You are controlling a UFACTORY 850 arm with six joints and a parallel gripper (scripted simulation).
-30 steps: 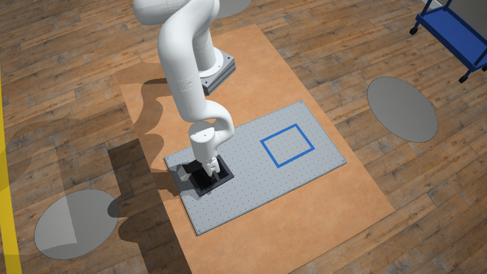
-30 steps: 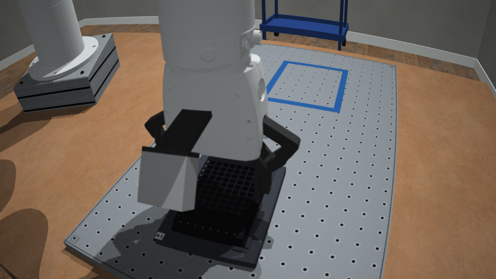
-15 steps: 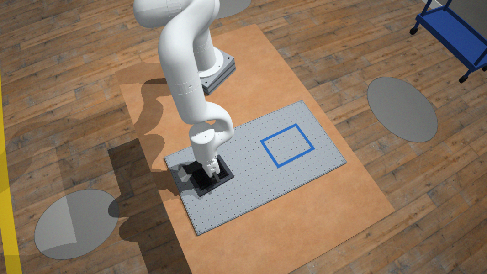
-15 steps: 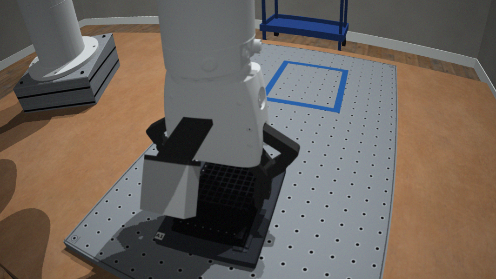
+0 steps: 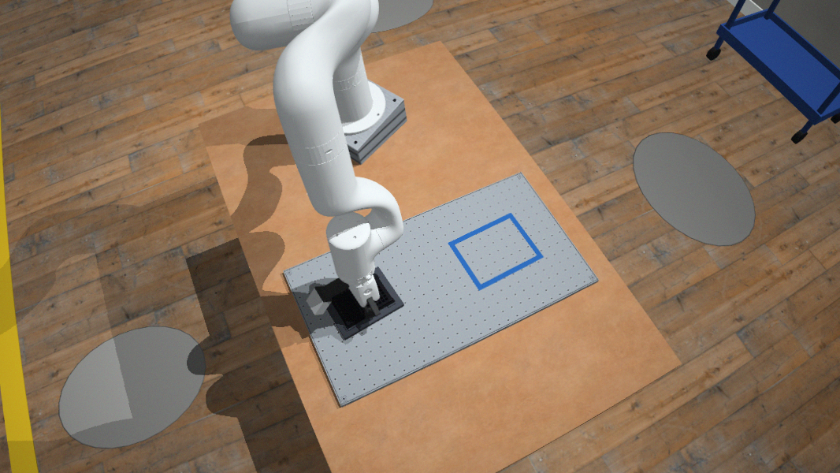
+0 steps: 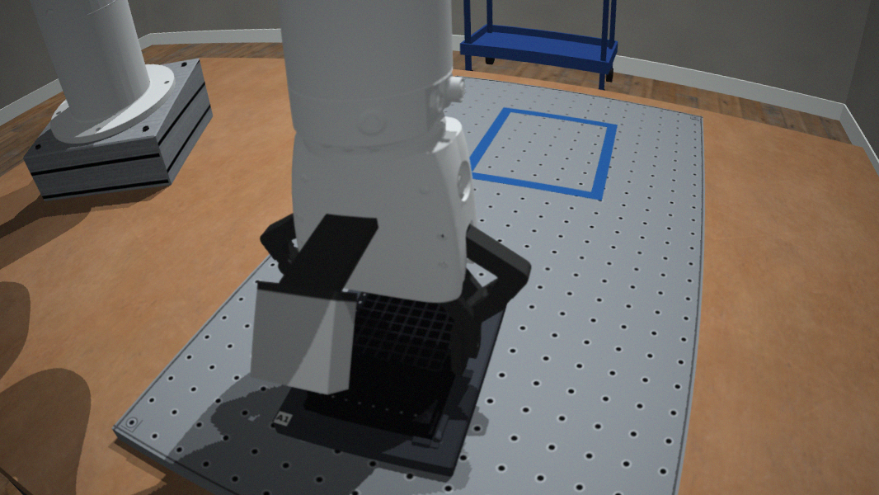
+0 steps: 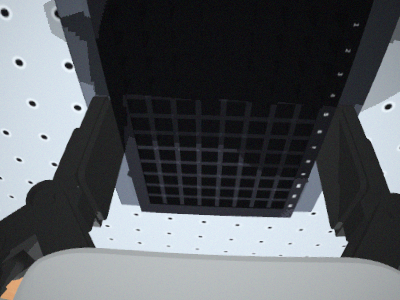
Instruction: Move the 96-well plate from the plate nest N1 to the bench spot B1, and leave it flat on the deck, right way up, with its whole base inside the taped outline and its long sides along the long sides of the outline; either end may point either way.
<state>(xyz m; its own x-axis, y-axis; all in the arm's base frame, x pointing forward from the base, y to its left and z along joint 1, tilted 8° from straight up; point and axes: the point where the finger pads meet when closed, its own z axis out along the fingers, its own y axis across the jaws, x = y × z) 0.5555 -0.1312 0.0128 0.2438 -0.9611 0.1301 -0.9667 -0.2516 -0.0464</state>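
Right now my hand is 10 mm above the black 96-well plate. From my hand the other things lie so: dark plate nest N1: 20 mm below.
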